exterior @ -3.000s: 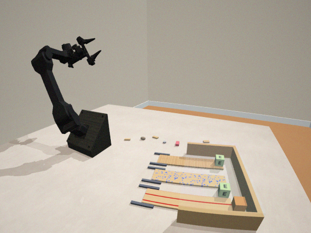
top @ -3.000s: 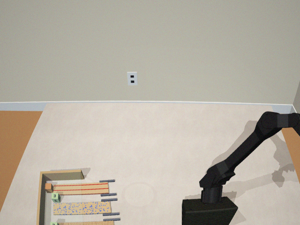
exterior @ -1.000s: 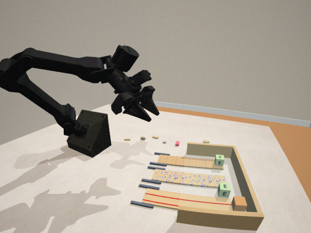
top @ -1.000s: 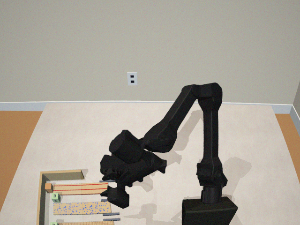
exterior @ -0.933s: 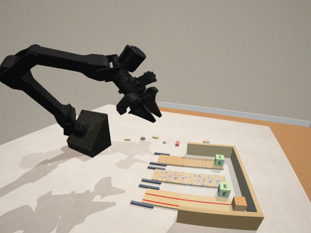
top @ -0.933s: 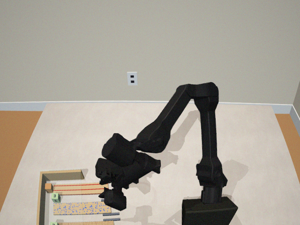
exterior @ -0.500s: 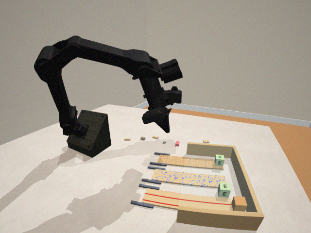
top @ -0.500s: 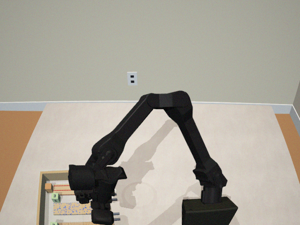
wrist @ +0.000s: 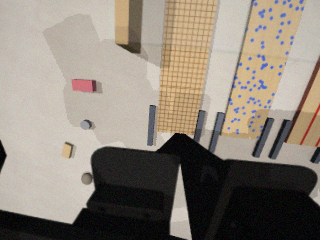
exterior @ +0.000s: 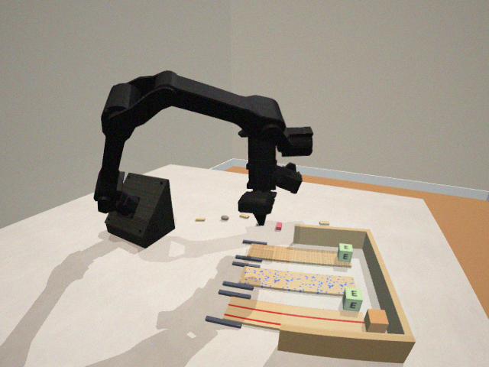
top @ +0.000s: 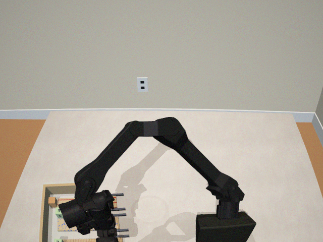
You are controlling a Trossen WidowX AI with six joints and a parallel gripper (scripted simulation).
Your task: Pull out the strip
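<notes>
The grid strip is 9 cm ahead of my gripper tip, 7 cm below it and 1 cm to the left of it. Round my gripper tip: tan block: 16 cm to the left, 11 cm behind, 7 cm below; grey disc: 13 cm to the left, 7 cm below, 5 cm behind; pink block: 13 cm to the left, 7 cm below, 1 cm ahead.
</notes>
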